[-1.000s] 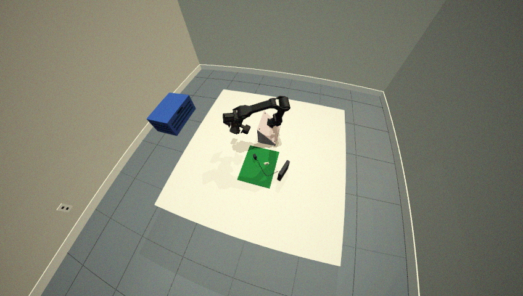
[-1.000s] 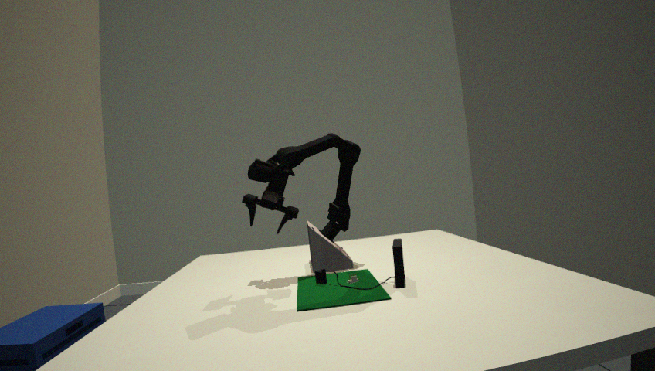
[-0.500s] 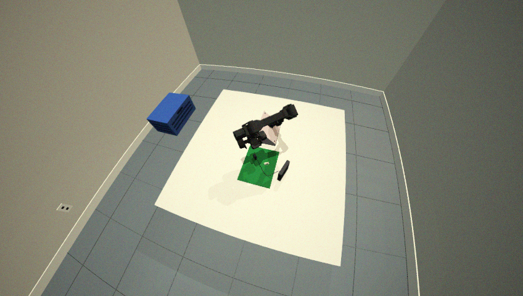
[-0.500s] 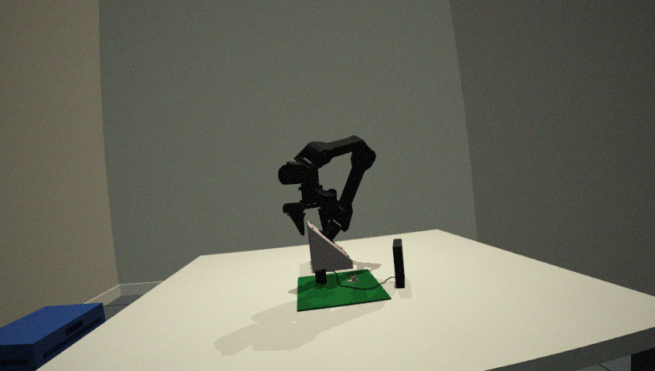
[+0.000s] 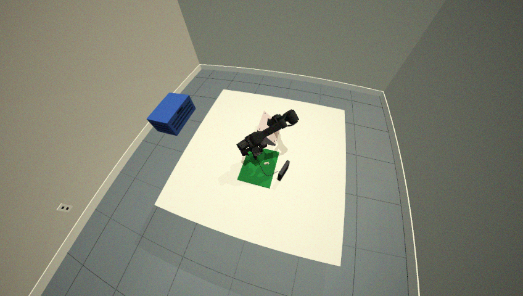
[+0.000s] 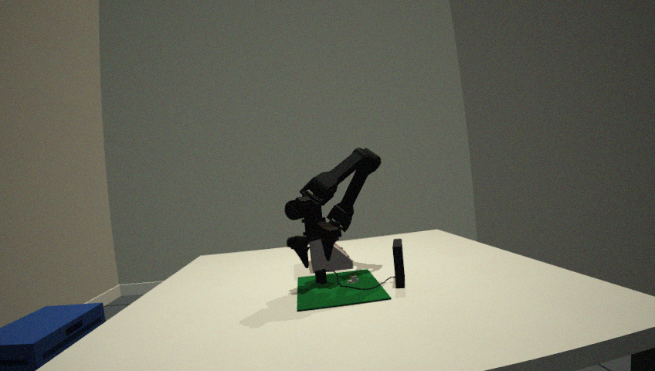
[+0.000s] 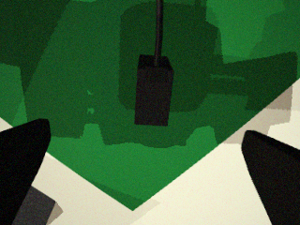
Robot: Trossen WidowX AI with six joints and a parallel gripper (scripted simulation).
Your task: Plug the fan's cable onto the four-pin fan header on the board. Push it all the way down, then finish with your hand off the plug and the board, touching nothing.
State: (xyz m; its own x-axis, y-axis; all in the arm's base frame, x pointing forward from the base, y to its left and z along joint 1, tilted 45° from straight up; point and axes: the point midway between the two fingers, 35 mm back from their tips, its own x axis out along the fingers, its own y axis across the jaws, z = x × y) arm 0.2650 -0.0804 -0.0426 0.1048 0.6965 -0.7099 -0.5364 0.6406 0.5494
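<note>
My gripper tip is 40 mm above the plug and 10 mm short of it. Round my gripper tip: green board (80 mm below, 70 mm ahead, 40 mm to the left); then black fan (210 mm to the left, 110 mm ahead); then pale four-pin header (100 mm to the left, 60 mm below, 50 mm ahead).
</note>
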